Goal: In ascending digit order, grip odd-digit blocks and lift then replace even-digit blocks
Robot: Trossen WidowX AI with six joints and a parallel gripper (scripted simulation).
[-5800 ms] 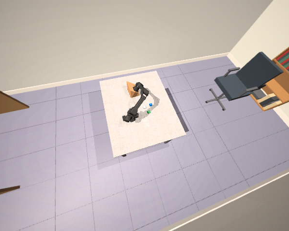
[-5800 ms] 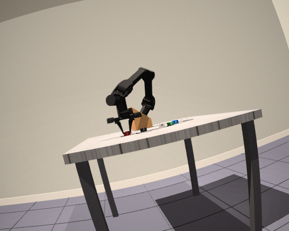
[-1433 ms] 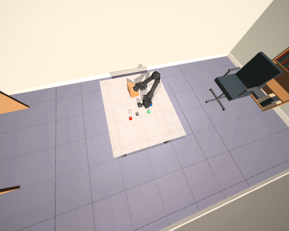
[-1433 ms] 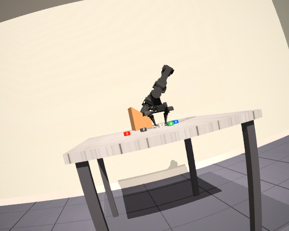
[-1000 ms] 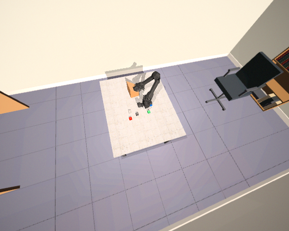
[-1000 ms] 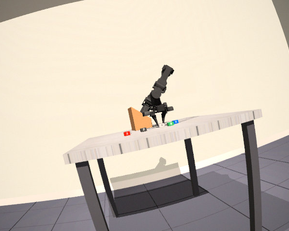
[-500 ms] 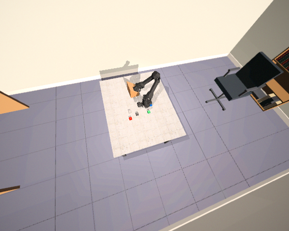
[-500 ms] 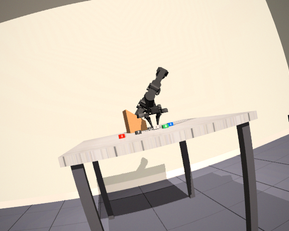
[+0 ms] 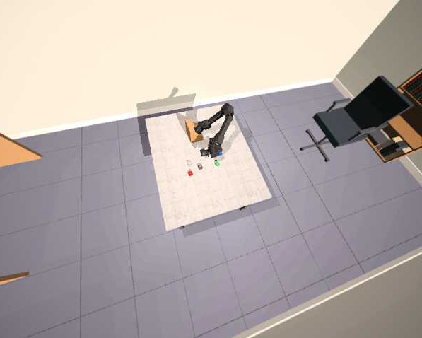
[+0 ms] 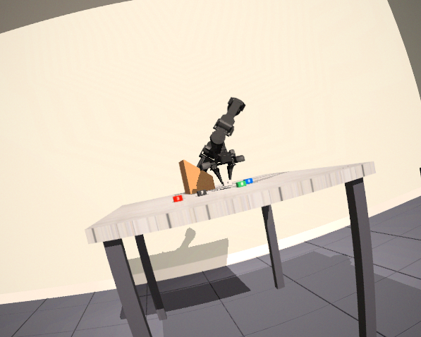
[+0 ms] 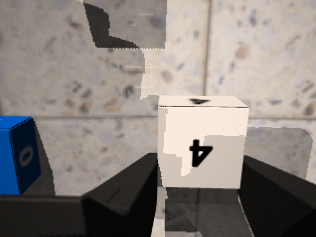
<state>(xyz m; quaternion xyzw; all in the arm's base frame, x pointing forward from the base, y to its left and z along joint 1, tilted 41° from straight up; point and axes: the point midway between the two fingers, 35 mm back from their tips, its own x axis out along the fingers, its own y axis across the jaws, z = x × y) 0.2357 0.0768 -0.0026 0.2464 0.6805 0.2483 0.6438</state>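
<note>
The dark block lies 120 mm to the right of my gripper tip, 80 mm ahead of it and 10 mm below it. Round my gripper tip: blue block 100 mm to the left, 10 mm below; green block 90 mm ahead, 30 mm to the left, 10 mm below; white block 10 mm ahead.
</note>
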